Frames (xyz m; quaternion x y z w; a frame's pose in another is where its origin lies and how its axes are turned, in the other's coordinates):
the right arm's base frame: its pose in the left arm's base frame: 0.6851 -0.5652 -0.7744 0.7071 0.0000 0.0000 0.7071
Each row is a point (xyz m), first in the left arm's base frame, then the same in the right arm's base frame.
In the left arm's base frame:
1: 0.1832 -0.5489 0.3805
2: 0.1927 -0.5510 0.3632
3: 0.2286 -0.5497 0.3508
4: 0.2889 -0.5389 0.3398
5: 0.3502 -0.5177 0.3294
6: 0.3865 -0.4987 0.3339
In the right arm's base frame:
1: -0.5019 1.1549 -0.0163
2: -0.4924 1.1376 -0.0142
3: -0.4565 1.1252 -0.0155
4: -0.3962 1.1142 -0.0263
5: -0.3349 1.1038 -0.0475
6: -0.2986 1.1083 -0.0665

